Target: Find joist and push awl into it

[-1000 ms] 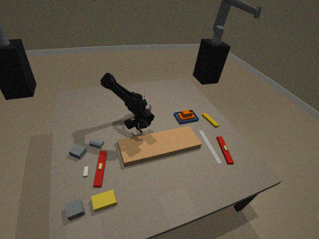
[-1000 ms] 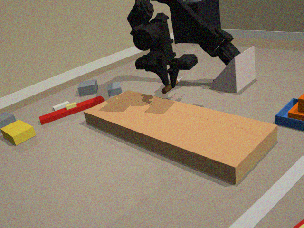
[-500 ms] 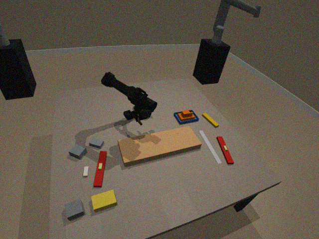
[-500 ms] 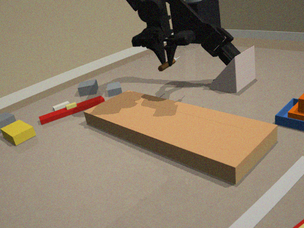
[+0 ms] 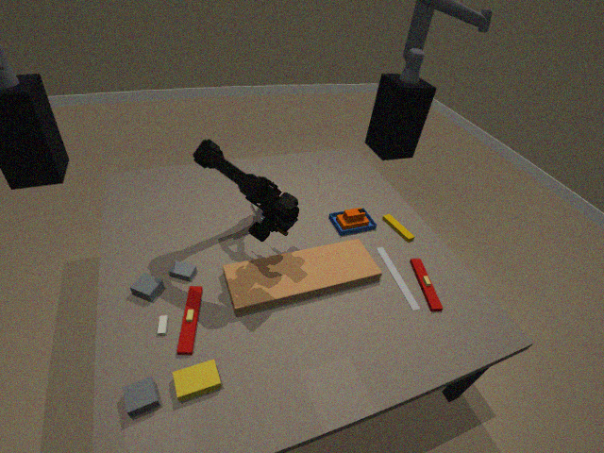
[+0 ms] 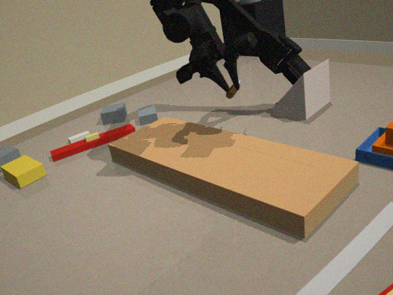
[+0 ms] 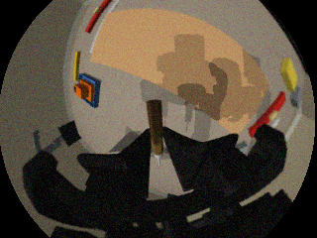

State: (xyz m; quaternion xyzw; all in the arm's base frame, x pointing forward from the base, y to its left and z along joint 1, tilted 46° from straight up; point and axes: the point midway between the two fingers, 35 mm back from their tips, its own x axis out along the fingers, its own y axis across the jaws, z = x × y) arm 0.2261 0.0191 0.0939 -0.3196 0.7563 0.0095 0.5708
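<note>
The awl lies 3 cm behind my gripper tip and 2 cm to the right of it. The rest, counted from my gripper tip: white strip 23 cm ahead, 39 cm to the left, 11 cm below; then blue tray 8 cm behind, 36 cm to the left, 10 cm below; then orange stud finder 8 cm behind, 37 cm to the left, 6 cm below.
</note>
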